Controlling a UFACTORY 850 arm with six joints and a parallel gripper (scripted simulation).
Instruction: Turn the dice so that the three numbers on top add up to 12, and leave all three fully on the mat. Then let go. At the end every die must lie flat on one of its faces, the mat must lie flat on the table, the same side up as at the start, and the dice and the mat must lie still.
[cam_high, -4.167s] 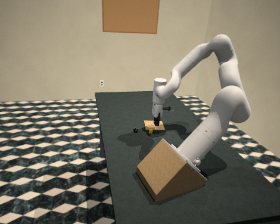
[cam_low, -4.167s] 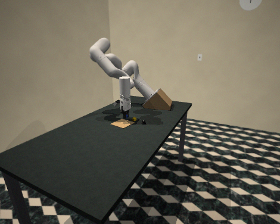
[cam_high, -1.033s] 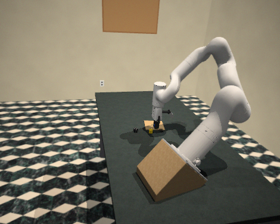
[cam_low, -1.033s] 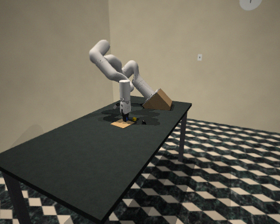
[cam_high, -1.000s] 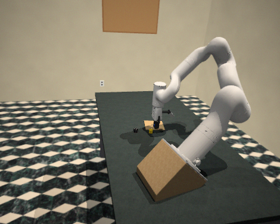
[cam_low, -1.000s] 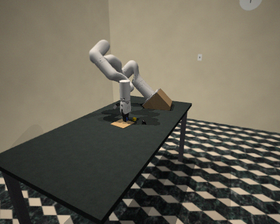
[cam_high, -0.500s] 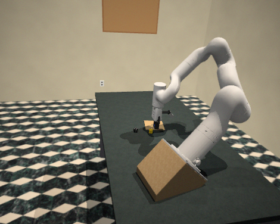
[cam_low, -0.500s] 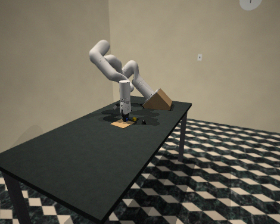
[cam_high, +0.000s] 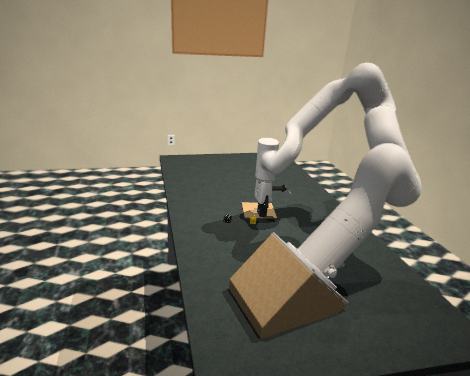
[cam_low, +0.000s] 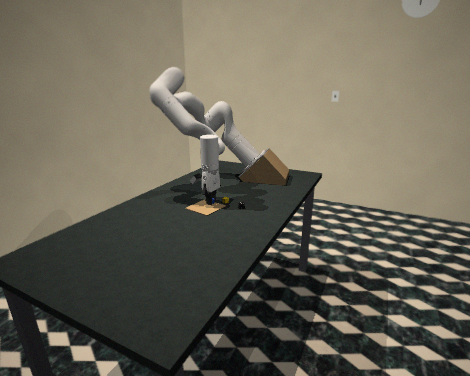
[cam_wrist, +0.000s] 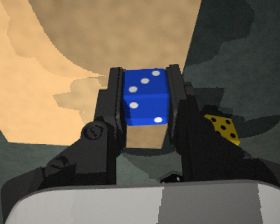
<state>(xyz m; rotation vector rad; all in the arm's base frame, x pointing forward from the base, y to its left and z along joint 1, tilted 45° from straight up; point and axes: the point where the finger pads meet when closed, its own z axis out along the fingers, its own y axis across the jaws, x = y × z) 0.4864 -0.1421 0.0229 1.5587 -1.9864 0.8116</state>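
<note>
The blue die lies 10 mm below my hand. Also, from my hand: tan mat 50 mm ahead, 20 mm below, 10 mm to the right; black die 160 mm to the left, 10 mm below, 10 mm ahead; yellow die 60 mm to the left, 40 mm behind, 10 mm below.
</note>
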